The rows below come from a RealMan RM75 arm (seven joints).
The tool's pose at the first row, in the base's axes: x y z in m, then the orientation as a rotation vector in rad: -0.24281, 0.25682, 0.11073, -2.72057, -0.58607, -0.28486
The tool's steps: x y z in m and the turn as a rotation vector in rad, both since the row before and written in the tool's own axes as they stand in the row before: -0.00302, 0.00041, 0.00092, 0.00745, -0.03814, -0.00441; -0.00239, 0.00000, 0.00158, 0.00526, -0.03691, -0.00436; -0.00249, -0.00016, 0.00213, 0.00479, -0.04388, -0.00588; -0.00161, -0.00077, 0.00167, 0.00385, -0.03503, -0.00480; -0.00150, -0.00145, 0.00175, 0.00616, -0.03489, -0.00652; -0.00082, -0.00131, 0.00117, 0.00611, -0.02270, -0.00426; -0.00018, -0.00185, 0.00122, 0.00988, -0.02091, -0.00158
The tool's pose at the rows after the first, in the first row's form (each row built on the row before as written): -0.24522, 0.25572, 0.10897, -2.72331, -0.60249, -0.23190; -0.24723, 0.25539, 0.10696, -2.72692, -0.61841, -0.18123; -0.24943, 0.25529, 0.10453, -2.73132, -0.63820, -0.12147; -0.25120, 0.25584, 0.10294, -2.73390, -0.65397, -0.07361; -0.25324, 0.25698, 0.10154, -2.73292, -0.67159, -0.02543; -0.25463, 0.25808, 0.10076, -2.72983, -0.68263, 0.00665; -0.25574, 0.25992, 0.10017, -2.72340, -0.68873, 0.03815
